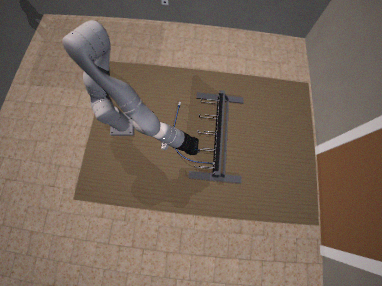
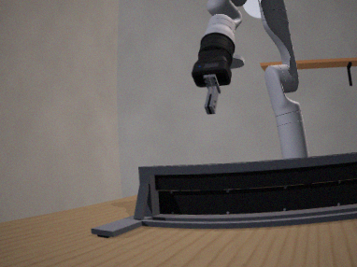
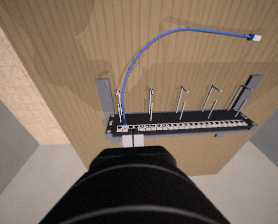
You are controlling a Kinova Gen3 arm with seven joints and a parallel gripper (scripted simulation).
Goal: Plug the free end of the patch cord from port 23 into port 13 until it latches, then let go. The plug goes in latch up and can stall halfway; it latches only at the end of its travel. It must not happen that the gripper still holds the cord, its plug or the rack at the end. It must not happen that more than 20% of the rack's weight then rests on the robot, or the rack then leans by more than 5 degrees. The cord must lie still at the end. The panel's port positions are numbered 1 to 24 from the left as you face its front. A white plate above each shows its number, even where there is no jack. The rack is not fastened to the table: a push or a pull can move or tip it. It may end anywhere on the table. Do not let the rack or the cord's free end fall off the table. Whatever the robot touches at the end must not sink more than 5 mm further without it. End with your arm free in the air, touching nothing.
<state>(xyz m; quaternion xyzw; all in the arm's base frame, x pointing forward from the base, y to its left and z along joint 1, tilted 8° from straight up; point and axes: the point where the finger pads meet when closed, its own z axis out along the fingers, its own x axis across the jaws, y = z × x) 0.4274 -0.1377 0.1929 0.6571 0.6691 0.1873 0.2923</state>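
My hand is 340 mm to the right of the free-end plug, 210 mm above it and 110 mm past it.
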